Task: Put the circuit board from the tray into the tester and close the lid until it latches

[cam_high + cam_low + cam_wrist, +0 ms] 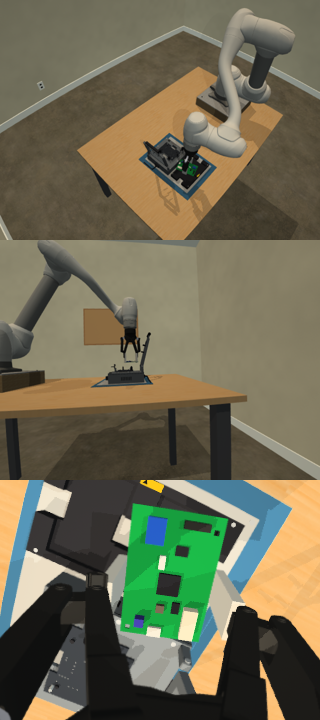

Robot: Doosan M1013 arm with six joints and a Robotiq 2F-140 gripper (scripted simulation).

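The green circuit board lies 2 cm below my hand. Also, from my hand: tester (13 cm to the right, 2 cm below); latch hook (12 cm to the right, 10 cm behind, 5 cm below); tester lid (17 cm to the right, 9 cm ahead, 5 cm above).
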